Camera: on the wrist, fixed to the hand. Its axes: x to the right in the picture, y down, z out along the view.
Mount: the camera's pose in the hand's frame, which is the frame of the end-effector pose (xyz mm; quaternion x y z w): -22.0 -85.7 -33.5 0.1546 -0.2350 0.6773 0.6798
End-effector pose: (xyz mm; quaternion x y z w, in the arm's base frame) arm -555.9 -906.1 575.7 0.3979 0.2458 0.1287 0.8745
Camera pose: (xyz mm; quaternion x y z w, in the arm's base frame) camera -589.8 -949.9 499.0 0.6024 -0.2880 0.5483 0.5036
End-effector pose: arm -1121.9 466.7 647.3 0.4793 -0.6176 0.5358 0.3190
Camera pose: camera -1038.5 507.5 665.3 -0.0828 0.7366 -0.5631 0.3653
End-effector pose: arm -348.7 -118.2 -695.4 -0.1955 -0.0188 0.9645 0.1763
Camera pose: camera -288.4 -46.6 -709.1 -0.1083 -0.2273 -0.8240 0.5076
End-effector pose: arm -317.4 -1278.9 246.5 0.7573 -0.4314 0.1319 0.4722
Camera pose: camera -256.8 -1223.9 199.0 0.3266 -0.8968 0.2982 0.0132
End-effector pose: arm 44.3 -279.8 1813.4 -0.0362 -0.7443 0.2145 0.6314
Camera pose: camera 99.3 -355.4 1828.1 -0.3807 -0.5967 0.6971 0.1146
